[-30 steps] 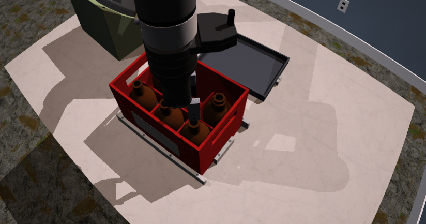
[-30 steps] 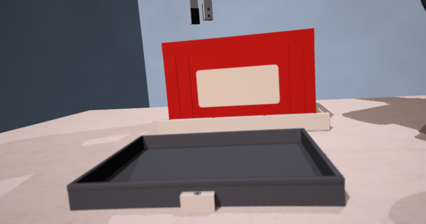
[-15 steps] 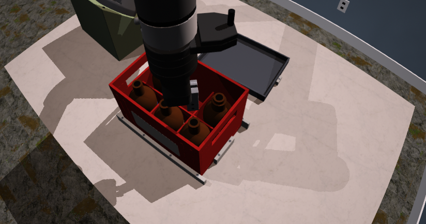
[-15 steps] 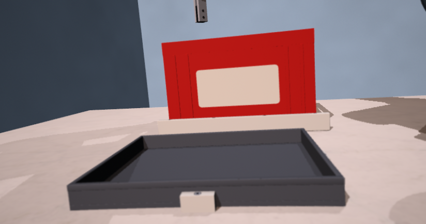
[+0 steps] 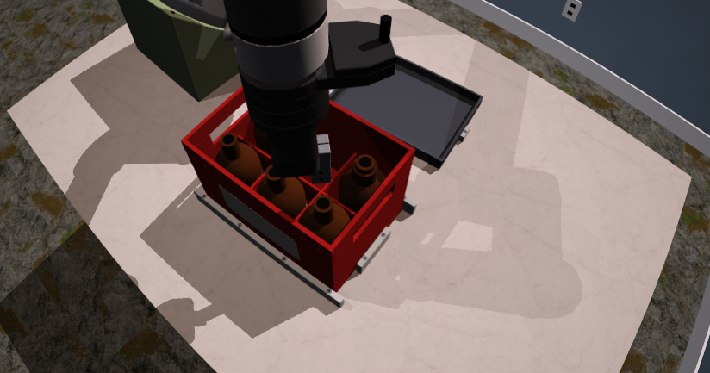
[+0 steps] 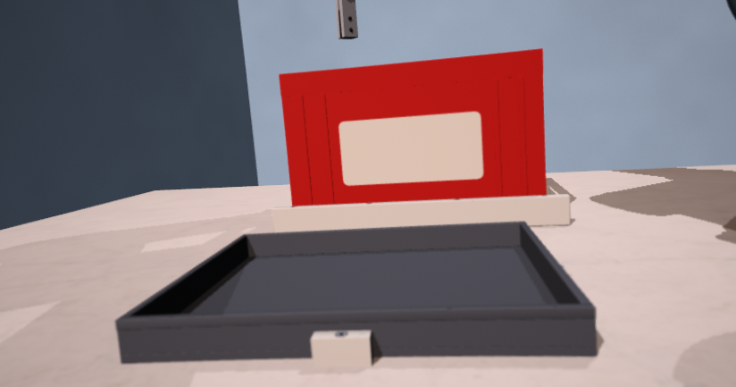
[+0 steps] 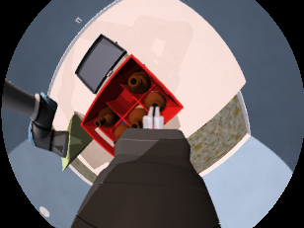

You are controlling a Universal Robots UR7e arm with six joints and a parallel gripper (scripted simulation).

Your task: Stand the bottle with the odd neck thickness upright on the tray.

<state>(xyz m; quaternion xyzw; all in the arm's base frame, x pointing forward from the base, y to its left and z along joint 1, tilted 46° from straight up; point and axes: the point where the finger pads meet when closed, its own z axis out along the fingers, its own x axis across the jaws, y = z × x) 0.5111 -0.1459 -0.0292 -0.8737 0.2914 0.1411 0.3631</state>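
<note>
Now: hand 15 cm above the bottle and 8 cm to the right of it. Also, from my hand: dark grey tray (32 cm to the left, 23 cm below, 11 cm behind); then red crate (16 cm below, 9 cm behind, 3 cm to the left).
</note>
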